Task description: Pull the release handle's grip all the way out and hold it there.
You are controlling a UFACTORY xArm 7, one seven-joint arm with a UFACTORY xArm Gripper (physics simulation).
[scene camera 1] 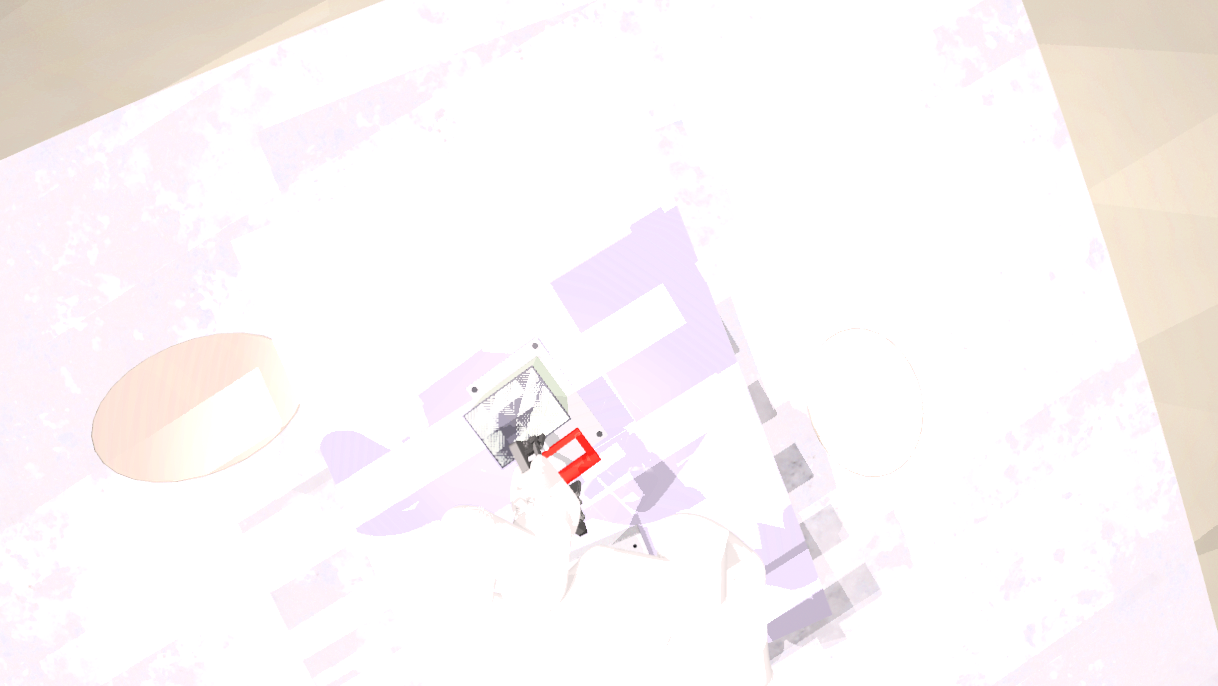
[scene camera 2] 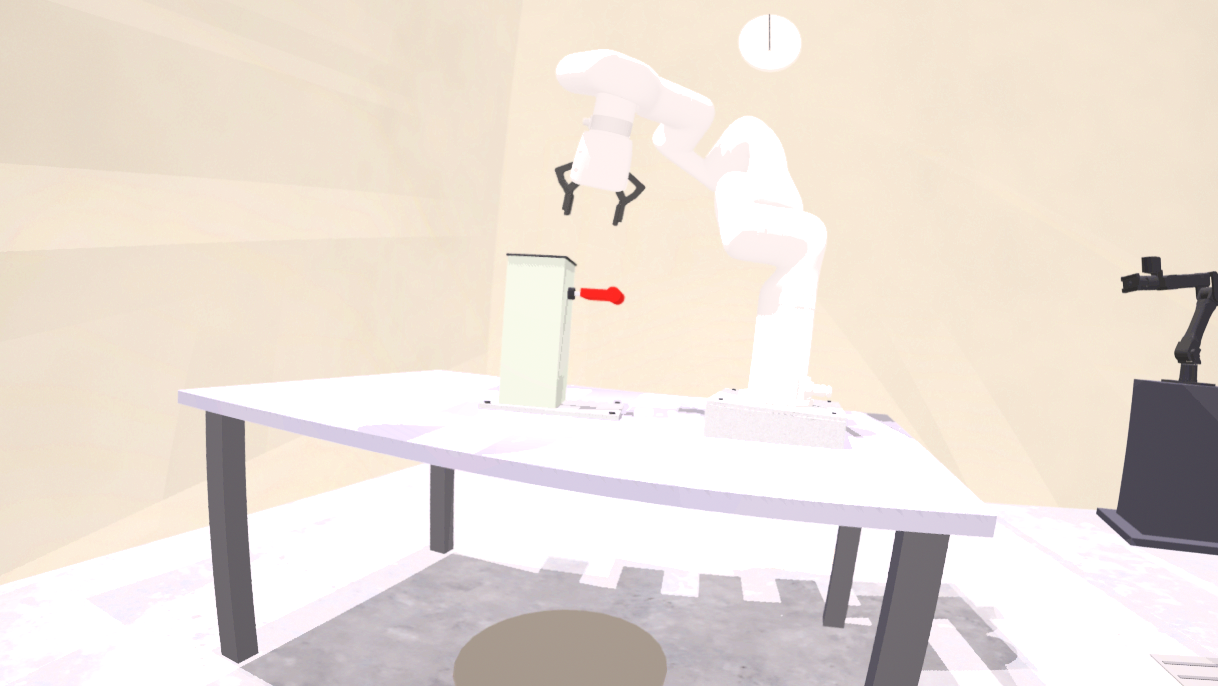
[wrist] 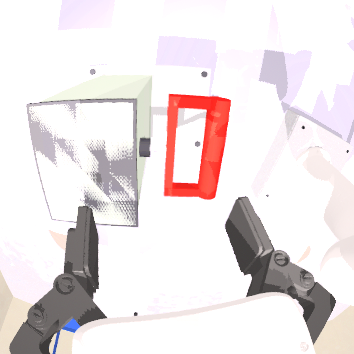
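Note:
The red release handle (scene camera 1: 590,445) (scene camera 2: 602,294) (wrist: 215,150) is a rectangular loop with a thick outer bar. It sticks out level from the upper side of a pale green column (scene camera 1: 517,417) (scene camera 2: 535,332) (wrist: 90,160), beside a small black collar (scene camera 2: 571,293) (wrist: 144,147). The link between collar and loop is washed out. My gripper (scene camera 1: 551,487) (scene camera 2: 592,217) (wrist: 164,216) is open and empty, fingers pointing down. It is above the level of the column's top and the handle, touching neither. In the wrist view the loop lies ahead of the fingertips, nearer the right finger.
The column's bolted base plate (scene camera 2: 588,414) rests on the white table (scene camera 2: 340,417). My arm's base block (scene camera 2: 773,423) is on the handle's side of the column. My arm covers part of the table in scene camera 1. A black arm (scene camera 2: 1180,281) stands on a dark pedestal (scene camera 2: 1171,460) far right.

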